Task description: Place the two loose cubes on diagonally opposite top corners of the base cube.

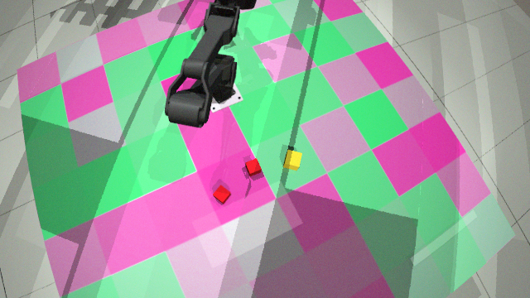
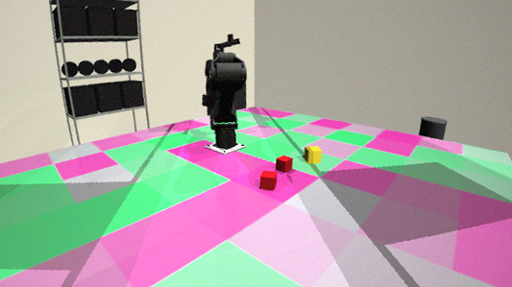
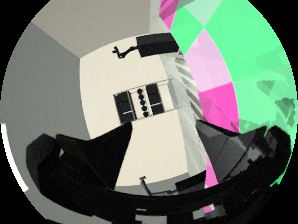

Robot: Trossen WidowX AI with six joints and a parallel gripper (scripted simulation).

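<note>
My gripper tip is 500 mm short of the red cube, 350 mm to the left of it and 170 mm above it. The rest, counted from my gripper tip: yellow cube 540 mm ahead, 140 mm to the right, 170 mm below.
</note>
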